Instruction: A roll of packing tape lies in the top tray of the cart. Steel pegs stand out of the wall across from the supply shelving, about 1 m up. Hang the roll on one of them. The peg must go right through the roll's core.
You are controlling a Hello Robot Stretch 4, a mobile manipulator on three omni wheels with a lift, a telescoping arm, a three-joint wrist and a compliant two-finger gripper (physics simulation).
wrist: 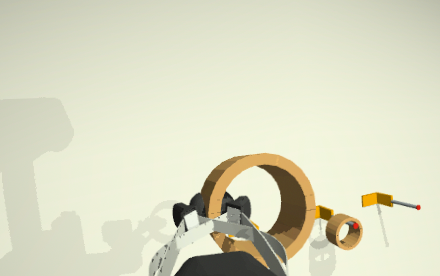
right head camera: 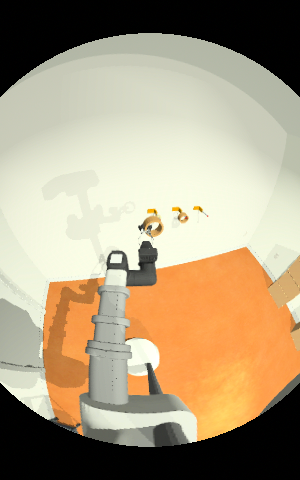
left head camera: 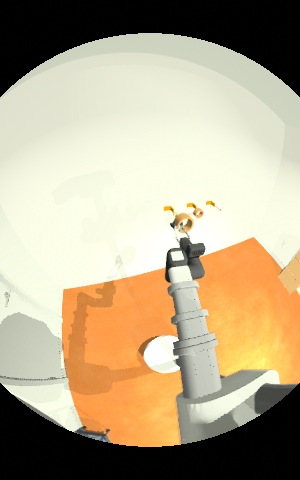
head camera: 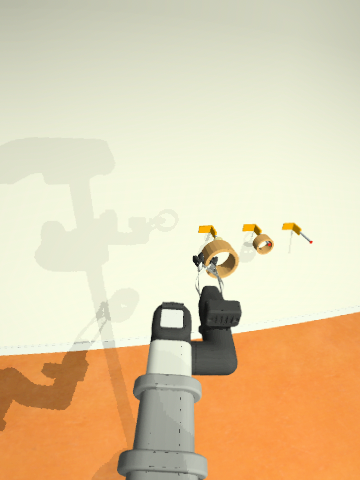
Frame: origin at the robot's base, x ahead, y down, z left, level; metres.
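Seen in the pictures: gripper, fingertip midpoint: (wrist: 212, 206) (right head camera: 144, 224) (left head camera: 175, 221) (head camera: 205, 255); robot's base at its link origin: (right head camera: 138, 355) (left head camera: 164, 353).
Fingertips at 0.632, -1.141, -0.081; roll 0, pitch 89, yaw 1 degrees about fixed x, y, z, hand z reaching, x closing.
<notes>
Offsets run from my fingertips to a thing's top centre, as dx, dy, dz. "pt": to the spot under its first point. Level surfaces: height alone.
The brown tape roll {-0.014, -0.048, -0.039} (head camera: 215, 245) (left head camera: 179, 217) (right head camera: 148, 221) (wrist: 297, 200) is off the cart, held upright with its core opening turned towards the cameras. My gripper (head camera: 206, 261) (wrist: 212, 206) is shut on its left wall, one finger outside and one inside the core. The right peg {pt +0.511, +0.218, -0.605} (head camera: 305, 238) (wrist: 406, 204) is bare and red-tipped. The middle peg's bracket {pt +0.583, +0.220, -0.322} (head camera: 251, 228) (wrist: 325, 212) has a small brown roll {+0.474, +0.201, -0.364} (head camera: 256, 242) (wrist: 332, 225) hanging in front of it, around a peg. The left bracket {pt +0.532, +0.217, -0.068} (head camera: 206, 229) is behind the held roll, which hides most of its peg.
The pale wall (head camera: 150, 100) stands behind the pegs and carries the arm's shadow. Orange floor {dy +1.168} (head camera: 280, 400) lies below. Cardboard boxes (left head camera: 290, 275) (right head camera: 285, 290) stand at the right. A white round object (left head camera: 161, 354) (right head camera: 142, 356) is beside the arm, low down. A dark object (left head camera: 95, 434) shows at bottom left.
</notes>
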